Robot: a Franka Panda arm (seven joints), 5 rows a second.
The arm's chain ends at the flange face. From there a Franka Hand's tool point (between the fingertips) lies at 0.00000 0.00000 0.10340 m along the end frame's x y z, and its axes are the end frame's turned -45 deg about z.
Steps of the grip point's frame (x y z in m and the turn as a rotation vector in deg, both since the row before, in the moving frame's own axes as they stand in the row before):
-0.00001 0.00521 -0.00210 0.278 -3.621 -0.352
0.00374 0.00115 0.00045 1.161 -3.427 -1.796
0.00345 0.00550 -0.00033 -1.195 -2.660 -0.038
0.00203 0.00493 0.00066 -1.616 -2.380 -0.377
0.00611 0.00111 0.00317 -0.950 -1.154 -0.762
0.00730 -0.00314 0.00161 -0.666 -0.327 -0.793
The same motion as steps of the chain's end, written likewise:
0.00864 -0.00059 -0.00189 -2.364 -2.757 -0.352
0.00926 -0.00481 0.00066 -1.602 -3.244 -1.796
0.00820 -0.00347 -0.00020 -2.726 -1.036 -0.038
0.00588 -0.00305 0.00079 -2.826 -0.540 -0.377
0.00535 -0.00622 0.00321 -1.488 -0.144 -0.762
0.00250 -0.00865 0.00162 -0.702 0.240 -0.793

